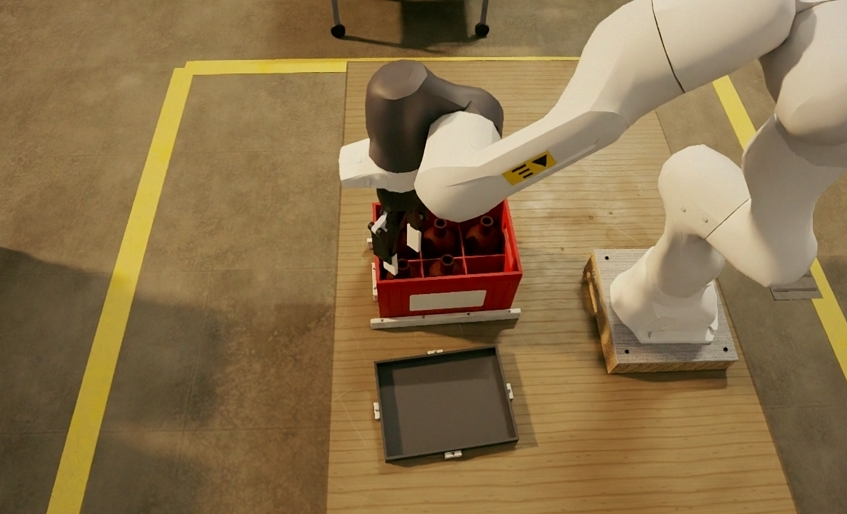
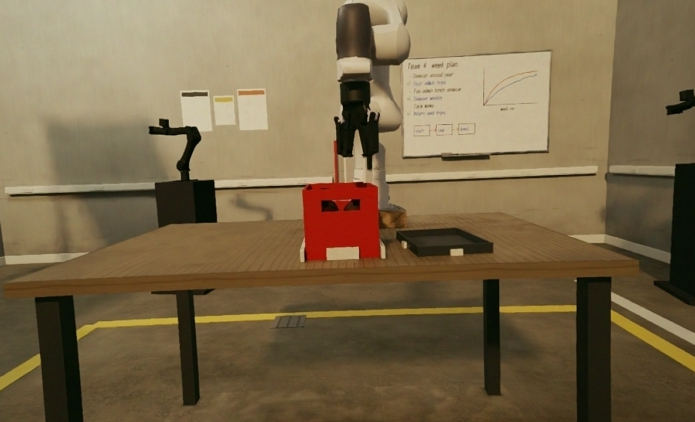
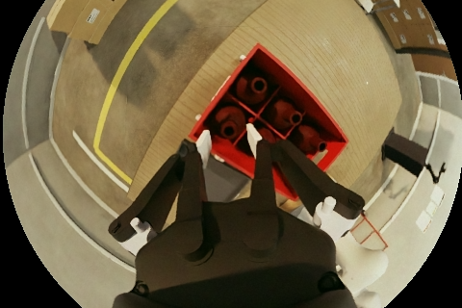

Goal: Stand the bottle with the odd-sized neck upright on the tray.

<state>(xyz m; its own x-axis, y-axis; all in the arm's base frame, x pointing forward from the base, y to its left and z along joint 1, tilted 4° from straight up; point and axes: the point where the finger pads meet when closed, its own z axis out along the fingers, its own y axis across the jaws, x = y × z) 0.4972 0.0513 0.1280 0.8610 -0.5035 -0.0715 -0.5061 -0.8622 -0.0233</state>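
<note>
Now: hand 80 mm past the glass bottle, 30 mm to the left of it and 130 mm above it. Also, from my hand: crate 70 mm behind, 70 mm to the right, 130 mm below; then dark tray 120 mm behind, 200 mm to the left, 200 mm below.
</note>
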